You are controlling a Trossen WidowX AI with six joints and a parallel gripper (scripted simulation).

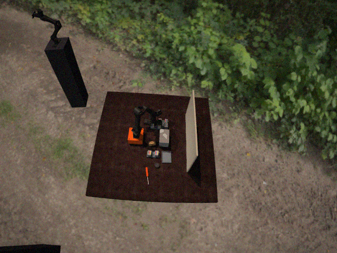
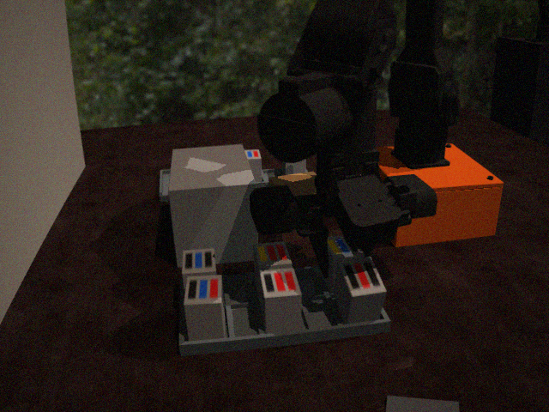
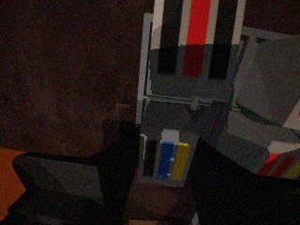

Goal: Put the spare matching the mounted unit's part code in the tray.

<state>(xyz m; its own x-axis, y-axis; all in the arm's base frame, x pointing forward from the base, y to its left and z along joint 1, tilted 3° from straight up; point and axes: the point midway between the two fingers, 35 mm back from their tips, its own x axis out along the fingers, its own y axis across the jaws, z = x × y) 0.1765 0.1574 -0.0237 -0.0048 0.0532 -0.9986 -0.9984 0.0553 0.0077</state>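
Right now my gripper tip is 13 cm short of the grey tray, 37 cm to the left of it and 1 cm above it. From my gripper tip the other things lie so: spare rack: 8 cm ahead, 2 cm to the left, 1 cm below; white mounted unit: 12 cm ahead, 16 cm to the right, 3 cm above; grey spare: 2 cm above.
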